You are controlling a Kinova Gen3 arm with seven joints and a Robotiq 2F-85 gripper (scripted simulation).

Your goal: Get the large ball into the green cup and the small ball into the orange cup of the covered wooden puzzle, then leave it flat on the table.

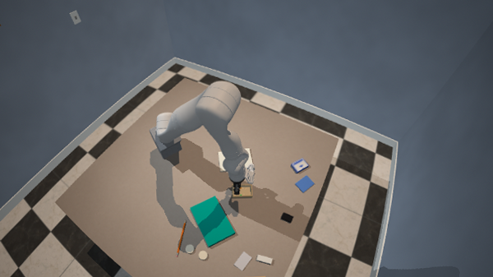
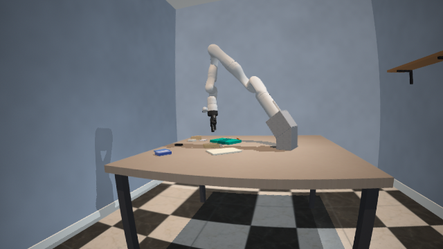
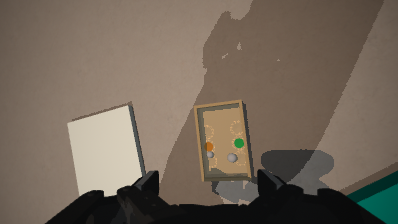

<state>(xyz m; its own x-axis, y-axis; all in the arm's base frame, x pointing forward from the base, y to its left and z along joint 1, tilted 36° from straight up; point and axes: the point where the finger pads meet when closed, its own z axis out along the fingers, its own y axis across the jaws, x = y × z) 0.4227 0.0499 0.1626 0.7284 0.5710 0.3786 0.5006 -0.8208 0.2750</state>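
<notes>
Right now my hand is 110 mm above the covered wooden puzzle, 20 mm short of it and 10 mm to the right of it. From my hand the other things lie so: teal book (210 mm to the right, 110 mm below, 20 mm behind); then cream pad (170 mm to the left, 120 mm behind, 110 mm below); then black block (290 mm ahead, 110 mm below).
</notes>
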